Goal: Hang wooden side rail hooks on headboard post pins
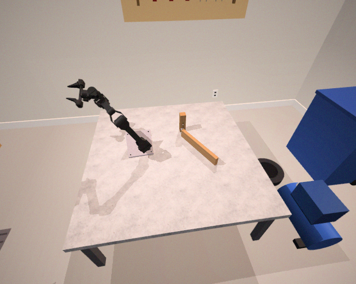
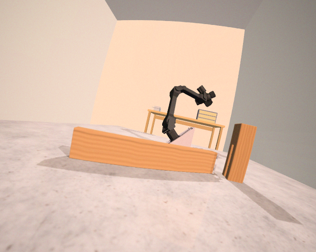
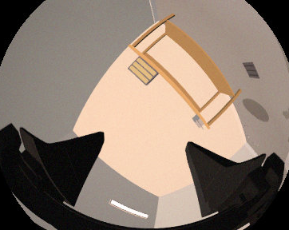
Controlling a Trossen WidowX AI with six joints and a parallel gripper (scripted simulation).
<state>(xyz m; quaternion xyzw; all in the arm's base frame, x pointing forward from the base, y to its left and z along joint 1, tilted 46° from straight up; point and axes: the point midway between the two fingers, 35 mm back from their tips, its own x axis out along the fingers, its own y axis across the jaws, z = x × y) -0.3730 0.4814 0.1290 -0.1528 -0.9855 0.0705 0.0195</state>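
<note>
Now: the headboard post 80 cm ahead of my gripper tip, 37 cm below it and 8 cm to the right of it.
</note>
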